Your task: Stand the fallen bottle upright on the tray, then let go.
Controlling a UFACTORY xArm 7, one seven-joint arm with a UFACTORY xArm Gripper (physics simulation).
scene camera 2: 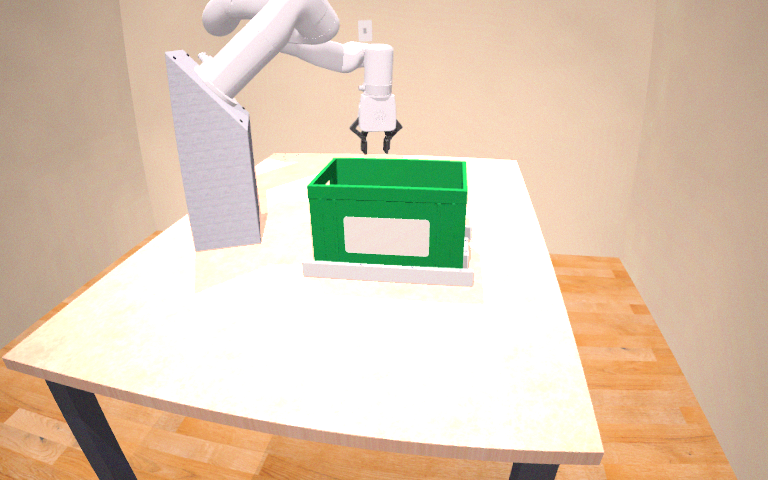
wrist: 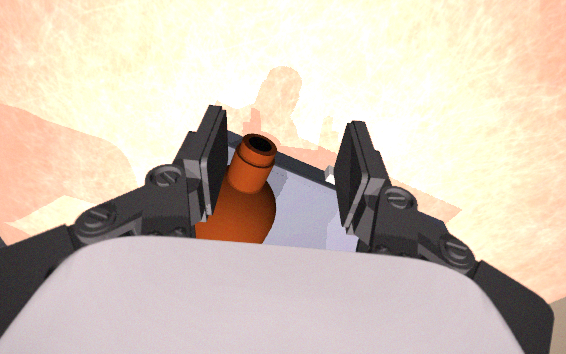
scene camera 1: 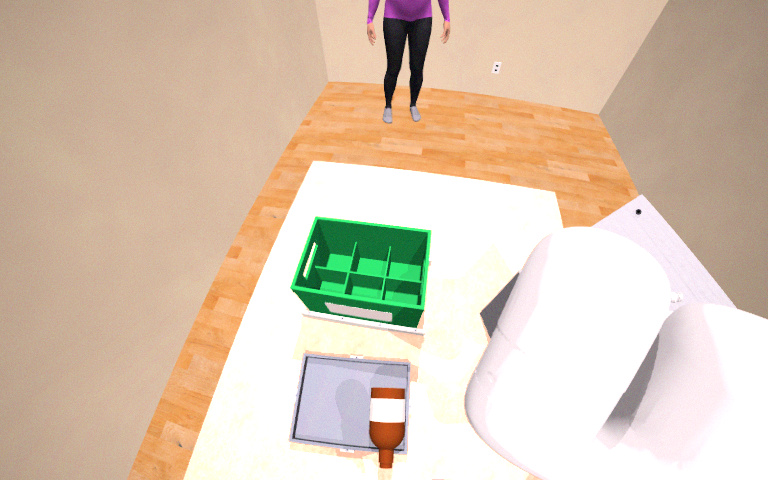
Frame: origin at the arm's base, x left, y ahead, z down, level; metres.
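Where they show: gripper, fingertip midpoint: (scene camera 2: 375, 152) (wrist: 284, 139); arm's base at its link origin: (scene camera 2: 214, 87).
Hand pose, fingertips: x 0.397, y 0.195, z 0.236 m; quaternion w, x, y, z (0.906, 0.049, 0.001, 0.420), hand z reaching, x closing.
Each offset is from my fingertips to the top centre of the thing. "*": to the spot under its first point.
The brown bottle @(dx -0.110, dy +0.043, dz +0.019 m) (scene camera 1: 387, 433) (wrist: 240, 215) with a white label lies on its side on the right part of the grey tray @(* dx -0.098, dy +0.201, dz +0.093 m) (scene camera 1: 322, 396) (wrist: 305, 215) in scene camera 1. Its neck sticks out over the tray's near rim. My gripper (scene camera 2: 375, 148) (wrist: 284, 139) is open and empty, pointing down above the table. In the wrist view the bottle's neck shows between the two fingers, close to the left finger, which overlaps part of the shoulder. The bottle's lower body is hidden there by the gripper housing. Bottle and tray do not show in scene camera 2; the gripper does not show in scene camera 1.
A green crate @(dx -0.385, dy +0.227, dz -0.077 m) (scene camera 1: 404, 316) (scene camera 2: 328, 237) with divided compartments stands beyond the tray, with a white strip (scene camera 1: 362, 323) (scene camera 2: 387, 272) along its base. The arm (scene camera 1: 572, 333) fills the right of scene camera 1. Its grey pedestal (scene camera 2: 218, 164) stands left of the crate in scene camera 2.
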